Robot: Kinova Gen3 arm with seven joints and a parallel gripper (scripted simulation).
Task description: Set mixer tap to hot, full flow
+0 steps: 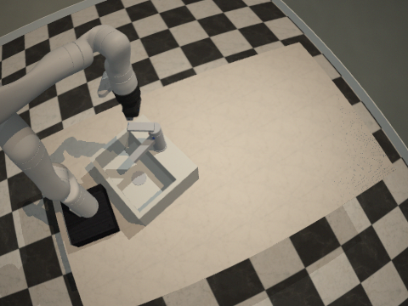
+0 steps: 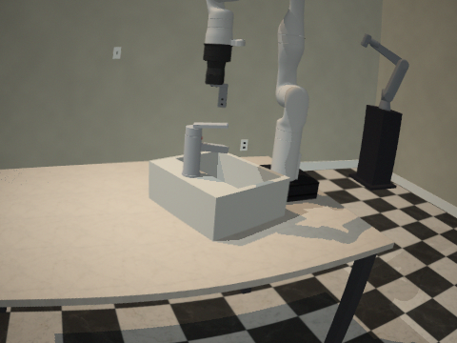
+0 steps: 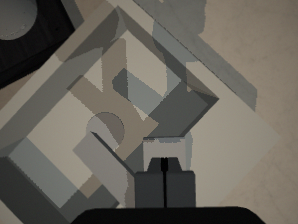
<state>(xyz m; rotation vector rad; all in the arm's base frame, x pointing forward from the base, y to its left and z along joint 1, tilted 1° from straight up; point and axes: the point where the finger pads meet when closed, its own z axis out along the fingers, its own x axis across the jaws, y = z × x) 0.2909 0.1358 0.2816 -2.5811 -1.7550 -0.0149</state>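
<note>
The lever is 7 cm below my hand, 2 cm ahead of it and 1 cm to the right of it. The rest, counted from my hand: white sink basin: 31 cm below, 7 cm to the right, 4 cm behind.
</note>
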